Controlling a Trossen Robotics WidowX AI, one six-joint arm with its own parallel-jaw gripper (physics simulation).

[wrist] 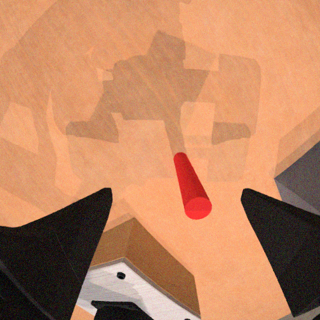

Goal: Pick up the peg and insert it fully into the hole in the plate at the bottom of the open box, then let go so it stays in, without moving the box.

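The red peg [191, 187] stands upright on the wooden table a little right of the middle of the wrist view, its round top toward the camera. My gripper [178, 195] is wide open, with one black finger to the left and one to the right of the peg's upper end in the view. Neither finger appears to touch the peg. Part of the grey box [305, 172] shows at the right edge, beyond the right finger. The plate and its hole do not show in this view.
A brown block with a white top [162, 265] and small black holes is at the bottom, between the fingers. A black part [122, 311] overlaps its top at the lower edge. Shadows of the arm lie on the table [225, 25].
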